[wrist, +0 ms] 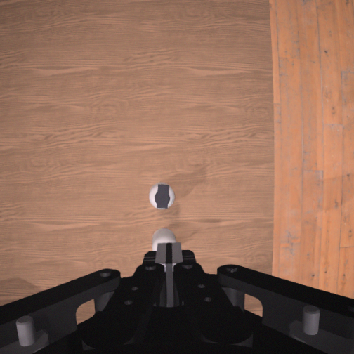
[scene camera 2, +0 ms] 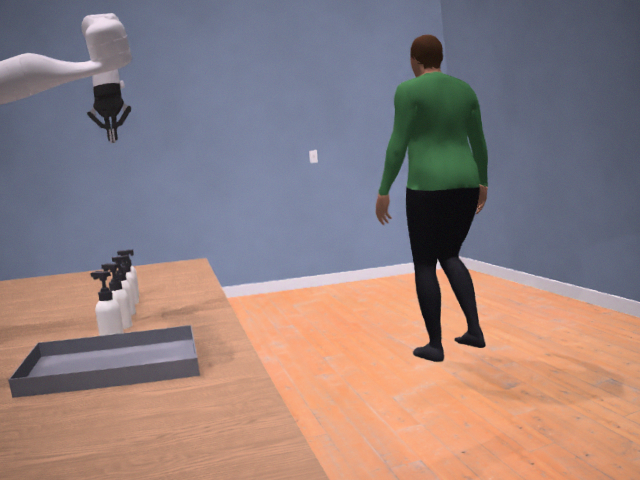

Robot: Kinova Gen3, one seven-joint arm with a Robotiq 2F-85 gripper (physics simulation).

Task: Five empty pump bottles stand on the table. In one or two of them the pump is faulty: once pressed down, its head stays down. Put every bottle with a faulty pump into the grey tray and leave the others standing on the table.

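Places are measured from the arm's base along level axes (x ahead, y left, z up), in millimetres.
Where they show: gripper, between the fingertips: [scene camera 2: 113, 142].
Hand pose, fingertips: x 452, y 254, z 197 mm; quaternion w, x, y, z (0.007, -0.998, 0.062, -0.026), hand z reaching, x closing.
Note:
After its pixels a point has its place.
White pump bottles with black heads stand in a row on the table behind the grey tray [scene camera 2: 104, 380] @(x 360, y -447, z -220 mm). The front bottle [scene camera 2: 109, 314] @(x 386, y -206, z -173 mm) has its head raised on a visible stem. The second bottle [scene camera 2: 123, 306] @(x 419, y -105, z -183 mm) also has a raised head. Those behind overlap, so I cannot tell their number or every head height. In the wrist view one bottle [wrist: 162, 196] stands upright, its dark head seen from above; another bottle [wrist: 164, 239] is partly hidden by the fingers. My gripper [scene camera 2: 112, 139] @(x 452, y 254, z 197 mm) [wrist: 169, 257] is shut and empty, high above the row. The tray holds no bottle.
The wooden table [scene camera 2: 155, 428] @(x 415, y -625, z -232 mm) [wrist: 100, 100] ends at a right edge, with the orange floor [scene camera 2: 361, 403] [wrist: 312, 150] beyond. A person in a green top [scene camera 2: 439, 134] stands on the floor right of the table. A blue wall [scene camera 2: 232, 129] is behind.

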